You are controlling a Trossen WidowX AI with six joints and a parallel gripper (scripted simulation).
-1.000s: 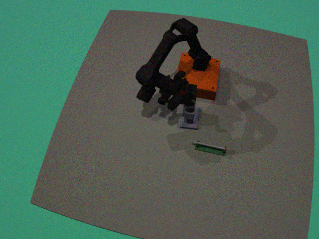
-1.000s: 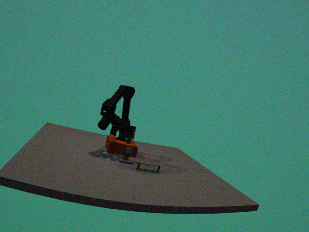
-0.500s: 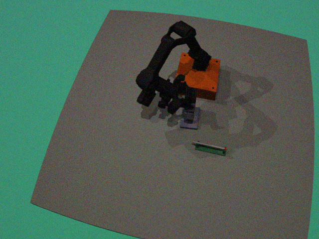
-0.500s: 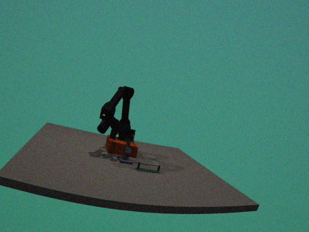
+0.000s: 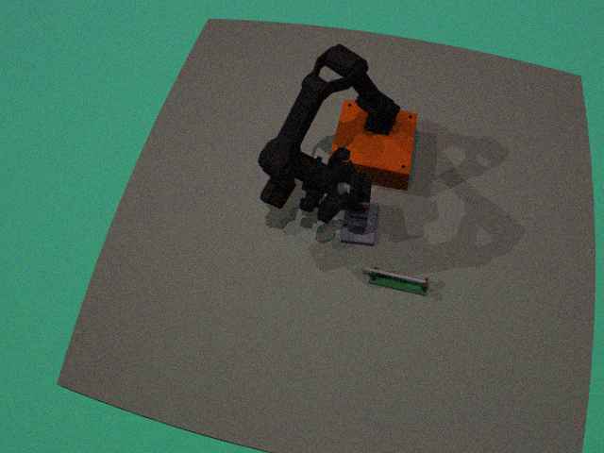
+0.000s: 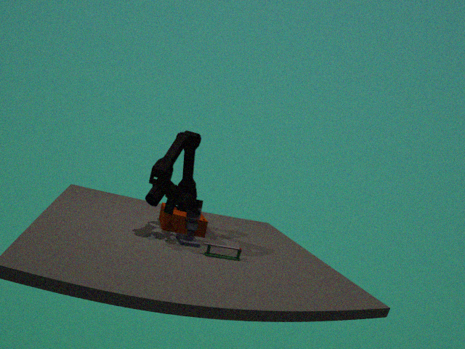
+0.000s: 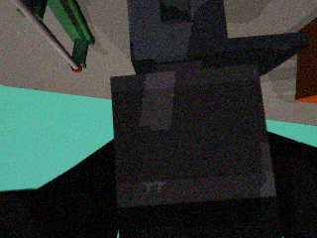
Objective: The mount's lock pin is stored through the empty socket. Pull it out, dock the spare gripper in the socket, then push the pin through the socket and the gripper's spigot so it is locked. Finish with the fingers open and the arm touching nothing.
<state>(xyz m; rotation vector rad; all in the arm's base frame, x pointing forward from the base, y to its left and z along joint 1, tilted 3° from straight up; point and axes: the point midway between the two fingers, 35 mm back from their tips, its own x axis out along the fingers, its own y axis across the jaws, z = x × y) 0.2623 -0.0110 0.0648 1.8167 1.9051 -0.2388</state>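
My gripper tip is 12 cm short of the green rack, 11 cm to the right of it and 11 cm above it. Also, from my gripper tip: spare gripper 1 cm to the right; grey mount 1 cm to the right, 8 cm below.
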